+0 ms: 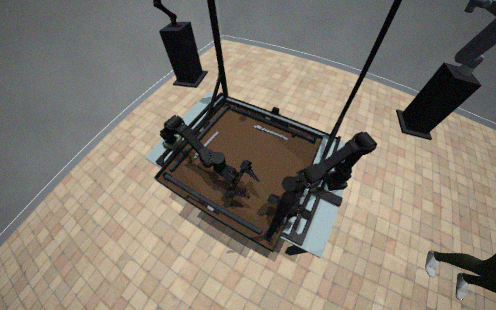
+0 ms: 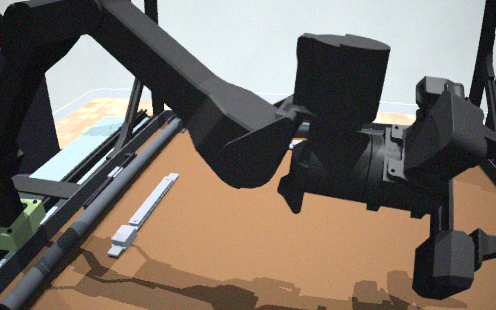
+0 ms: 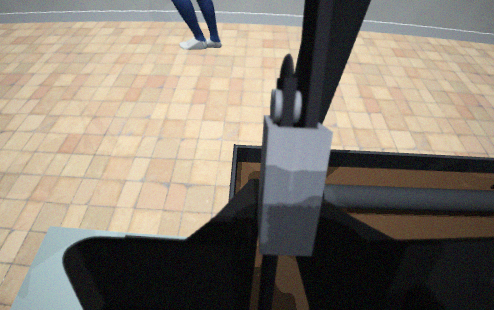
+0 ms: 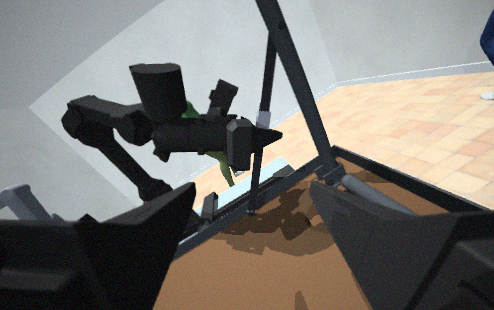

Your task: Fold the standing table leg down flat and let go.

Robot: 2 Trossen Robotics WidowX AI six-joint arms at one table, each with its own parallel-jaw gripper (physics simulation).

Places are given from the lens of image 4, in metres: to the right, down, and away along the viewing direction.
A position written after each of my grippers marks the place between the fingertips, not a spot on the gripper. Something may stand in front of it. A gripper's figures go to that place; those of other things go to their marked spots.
my left gripper (image 4: 280,134): 0.06, -0.04, 0.28
my right gripper (image 4: 254,187): 0.01, 0.02, 0.11
brown tabletop (image 4: 285,248): 0.06, 0.15, 0.24
